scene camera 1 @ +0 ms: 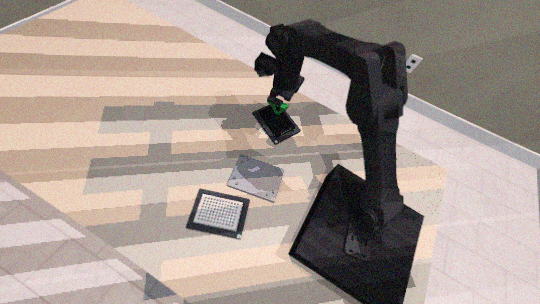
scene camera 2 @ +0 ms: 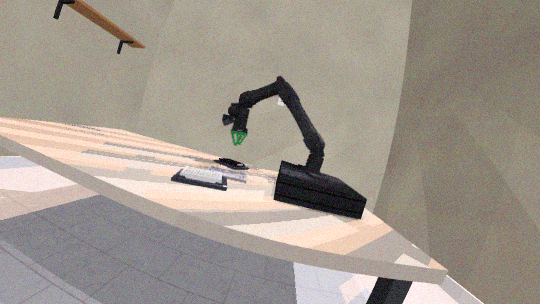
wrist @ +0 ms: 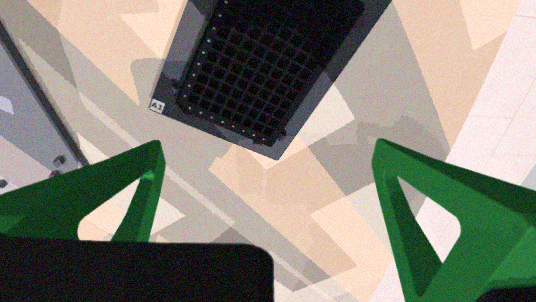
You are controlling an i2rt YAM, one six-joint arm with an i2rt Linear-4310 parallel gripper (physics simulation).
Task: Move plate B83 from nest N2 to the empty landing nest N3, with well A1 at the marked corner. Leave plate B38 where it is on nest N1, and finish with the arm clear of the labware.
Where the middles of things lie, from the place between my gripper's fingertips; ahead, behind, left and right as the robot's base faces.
Right now the grey nest plate with corner pegs (scene camera 1: 252, 176) is 240 mm to the left of my hand and 110 mm below it.
